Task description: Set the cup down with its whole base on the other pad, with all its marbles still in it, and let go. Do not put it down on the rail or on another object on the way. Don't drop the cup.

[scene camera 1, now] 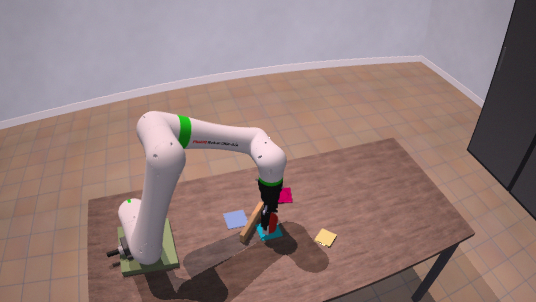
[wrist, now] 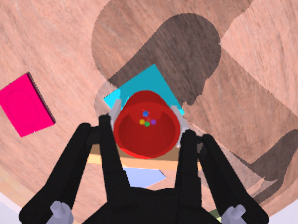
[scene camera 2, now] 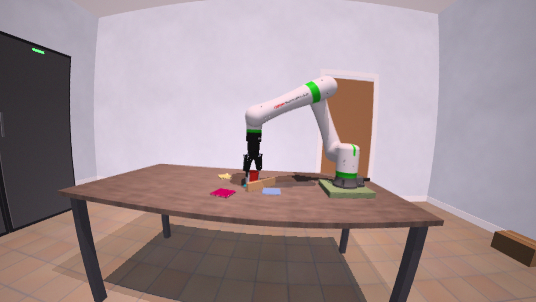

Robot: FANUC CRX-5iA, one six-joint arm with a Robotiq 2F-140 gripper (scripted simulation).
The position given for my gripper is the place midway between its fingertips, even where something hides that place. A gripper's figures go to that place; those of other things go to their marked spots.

Scene:
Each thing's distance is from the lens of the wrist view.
my gripper [wrist: 145, 110]: 21 cm
red cup [wrist: 137, 140]: 19 cm

